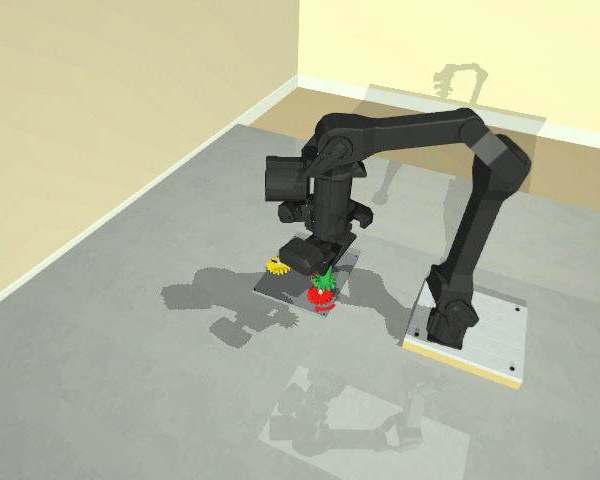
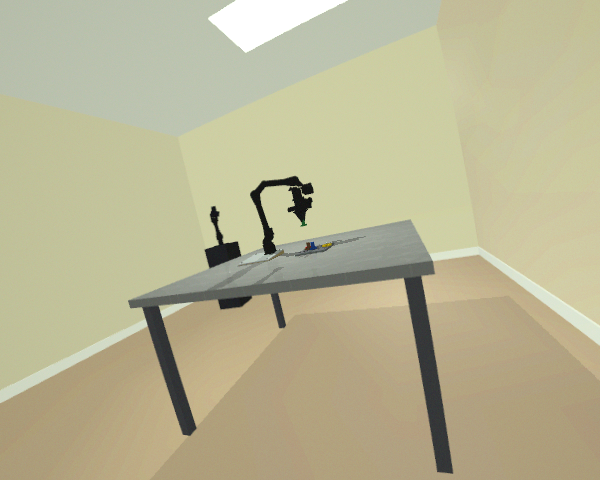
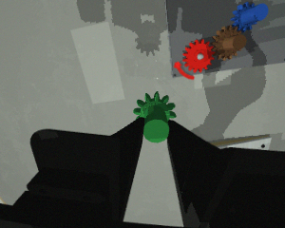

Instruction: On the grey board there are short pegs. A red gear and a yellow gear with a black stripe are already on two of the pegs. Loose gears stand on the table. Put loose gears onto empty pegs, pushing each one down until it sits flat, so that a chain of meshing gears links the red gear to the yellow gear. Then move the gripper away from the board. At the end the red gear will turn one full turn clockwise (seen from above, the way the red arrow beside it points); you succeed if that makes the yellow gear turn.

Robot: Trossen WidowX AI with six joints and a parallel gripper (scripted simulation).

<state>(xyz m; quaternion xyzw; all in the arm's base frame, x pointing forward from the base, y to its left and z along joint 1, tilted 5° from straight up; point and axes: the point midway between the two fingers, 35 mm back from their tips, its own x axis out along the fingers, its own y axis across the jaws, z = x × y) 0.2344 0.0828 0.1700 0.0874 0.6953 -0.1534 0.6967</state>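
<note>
My gripper tip is 7 cm short of the blue gear, 17 cm to the left of it and 14 cm above it. Also, from my gripper tip: green gear: 1 cm below; then red arrow: 1 cm ahead, 6 cm to the right, 16 cm below; then red gear: 3 cm ahead, 9 cm to the right, 15 cm below.
</note>
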